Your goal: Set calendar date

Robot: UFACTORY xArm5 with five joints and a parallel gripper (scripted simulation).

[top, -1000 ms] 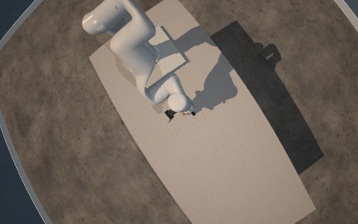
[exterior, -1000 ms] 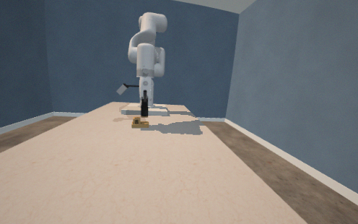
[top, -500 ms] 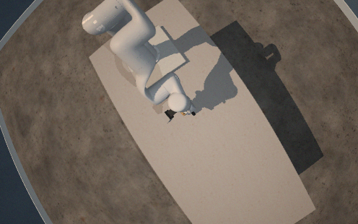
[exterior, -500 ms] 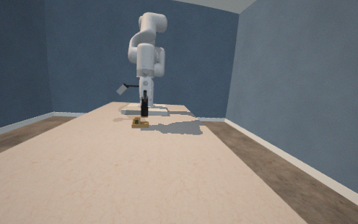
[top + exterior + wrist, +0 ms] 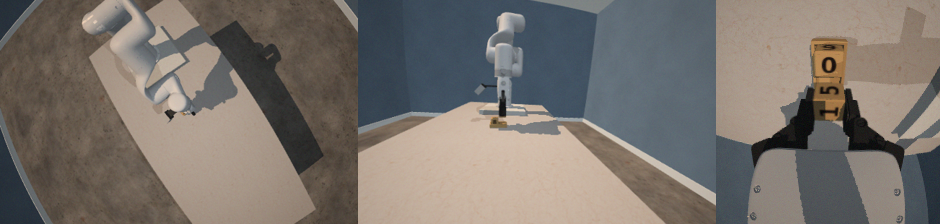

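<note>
The wooden calendar tray is 2 cm to the right of my hand and 7 cm below it.
</note>
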